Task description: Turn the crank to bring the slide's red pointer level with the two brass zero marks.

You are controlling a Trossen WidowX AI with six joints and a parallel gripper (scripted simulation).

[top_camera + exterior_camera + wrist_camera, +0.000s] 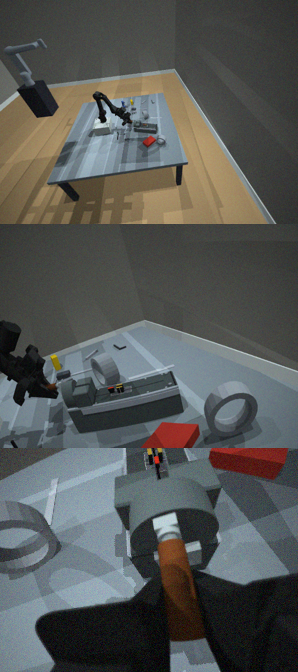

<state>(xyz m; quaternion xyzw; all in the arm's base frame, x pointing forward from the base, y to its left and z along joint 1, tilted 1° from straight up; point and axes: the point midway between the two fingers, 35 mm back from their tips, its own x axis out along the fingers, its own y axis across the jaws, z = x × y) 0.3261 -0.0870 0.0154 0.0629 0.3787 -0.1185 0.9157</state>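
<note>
The red pointer lies 140 mm ahead of my gripper tip, 50 mm to the right of it and 10 mm below it. Also, from my gripper tip: brown handle 20 mm behind, 30 mm above; then yellow block 20 mm behind, 550 mm to the left, 60 mm below; then blue clamp 140 mm behind, 490 mm to the left, 40 mm below.
</note>
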